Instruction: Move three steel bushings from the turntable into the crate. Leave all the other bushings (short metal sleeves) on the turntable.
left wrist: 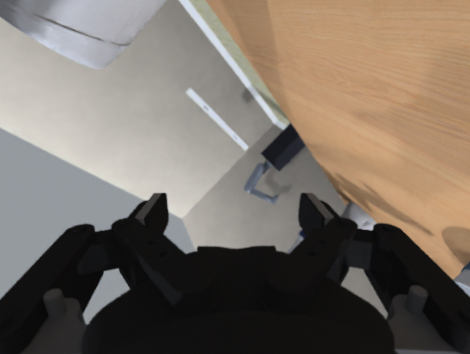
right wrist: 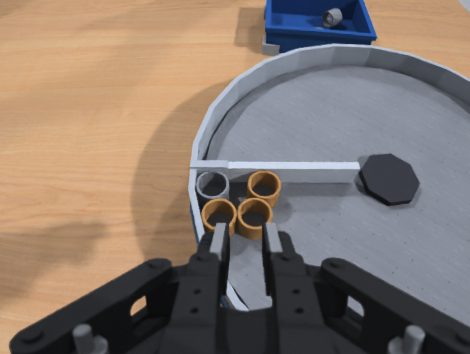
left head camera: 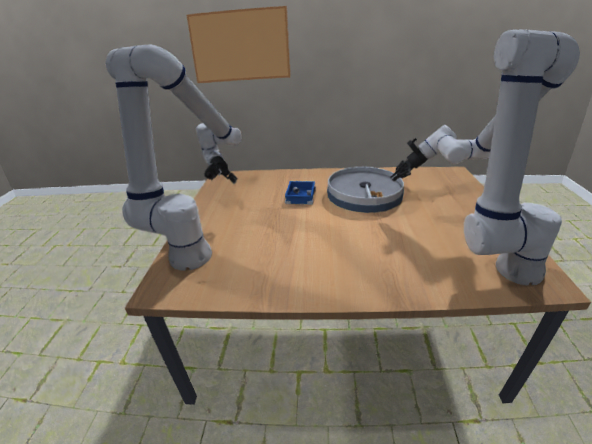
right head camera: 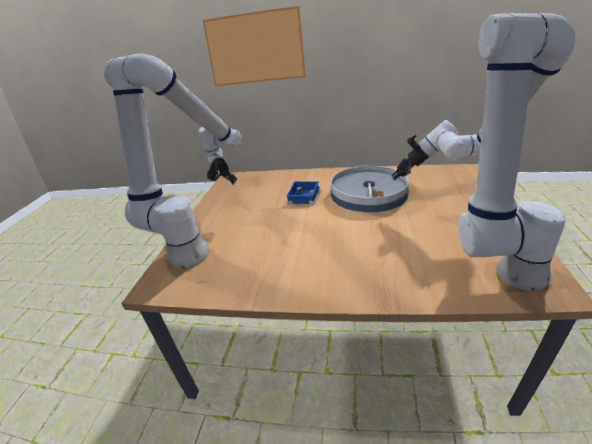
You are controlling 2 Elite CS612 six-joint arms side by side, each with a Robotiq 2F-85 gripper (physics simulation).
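Observation:
The turntable (left head camera: 350,197) (right head camera: 355,198) (right wrist: 310,110) has a raised rim. On it, one grey steel bushing (right wrist: 213,179) stands upright in the corner between rim and divider bar. Three orange bushings stand close by: one (right wrist: 272,198) near the bar, one (right wrist: 250,231) nearer the fingers, one (right wrist: 219,202) by the rim. The blue crate (left head camera: 300,198) (right head camera: 302,199) (right wrist: 320,40) holds two small grey pieces; one is a steel bushing (right wrist: 332,18) on its side. My right gripper (left head camera: 395,176) (right head camera: 396,175) (right wrist: 245,238) is partly open and empty, above the turntable's right side. My left gripper (left head camera: 234,178) (right head camera: 233,179) (left wrist: 233,206) is open, empty, far left of the crate.
The light divider bar (right wrist: 295,166) runs from the rim to the dark hub (right wrist: 390,179). The wooden table (left head camera: 310,260) (right head camera: 310,260) (left wrist: 400,100) (right wrist: 75,110) carries everything. The crate stands left of the turntable in the head views.

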